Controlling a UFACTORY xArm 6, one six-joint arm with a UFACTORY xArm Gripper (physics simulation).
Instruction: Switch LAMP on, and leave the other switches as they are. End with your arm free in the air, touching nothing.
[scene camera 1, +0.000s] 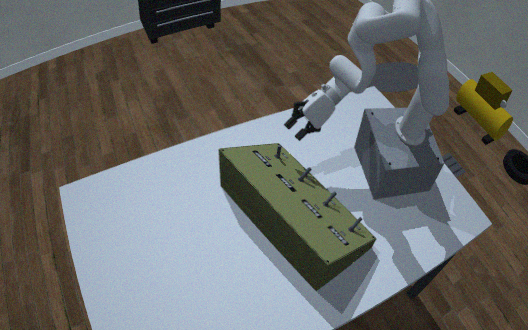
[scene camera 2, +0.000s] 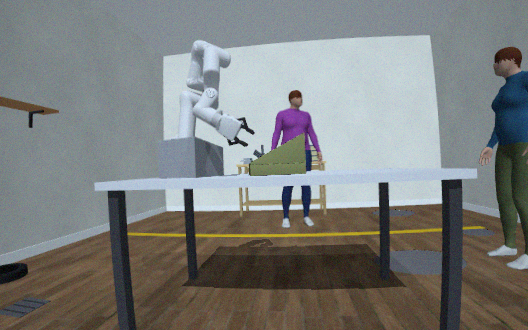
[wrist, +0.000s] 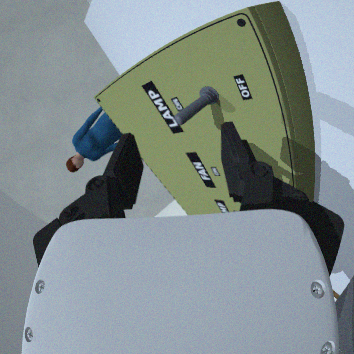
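Pixels of known places: gripper, fingertip midpoint: (scene camera 1: 291, 133) (scene camera 2: 250, 139) (wrist: 178, 144); arm's base at its link origin: (scene camera 1: 410, 131) (scene camera 2: 185, 143).
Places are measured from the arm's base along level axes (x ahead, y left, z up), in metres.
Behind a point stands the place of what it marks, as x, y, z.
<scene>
The olive sloped switch box (scene camera 1: 280, 200) @[0.561, -0.023, -0.021] (scene camera 2: 285, 160) @[0.529, -0.277, -0.123] (wrist: 200, 55) @[0.425, -0.257, -0.098] stands on the table. The LAMP lever (scene camera 1: 278, 152) @[0.433, -0.210, -0.069] (wrist: 195, 106) @[0.424, -0.216, -0.066] leans to the ON side, toward its label, in the wrist view. The FAN lever (scene camera 1: 305, 174) @[0.412, -0.091, -0.071], PUMP lever (scene camera 1: 329, 199) @[0.407, 0.028, -0.072] and DRIVE lever (scene camera 1: 356, 224) @[0.396, 0.149, -0.071] lean the other way, toward the robot base. My gripper (scene camera 1: 293, 130) @[0.377, -0.222, -0.019] (scene camera 2: 249, 138) @[0.377, -0.222, -0.019] (wrist: 178, 144) @[0.377, -0.222, -0.019] is open with nothing between its fingers. It is in the air above the LAMP end of the box, on the robot side, apart from the levers.
The white table (scene camera 1: 150, 225) @[0.908, -0.249, -0.186] (scene camera 2: 350, 176) @[0.730, -0.534, -0.195] carries the box and the grey robot pedestal (scene camera 1: 400, 175) @[0.136, 0.097, -0.063] (scene camera 2: 180, 157) @[0.009, -0.124, -0.082]. A person in purple (scene camera 2: 294, 125) stands beyond the table; a person in blue (scene camera 2: 512, 110) (wrist: 97, 135) stands off to one side. A dark cabinet (scene camera 1: 180, 17) stands on the floor.
</scene>
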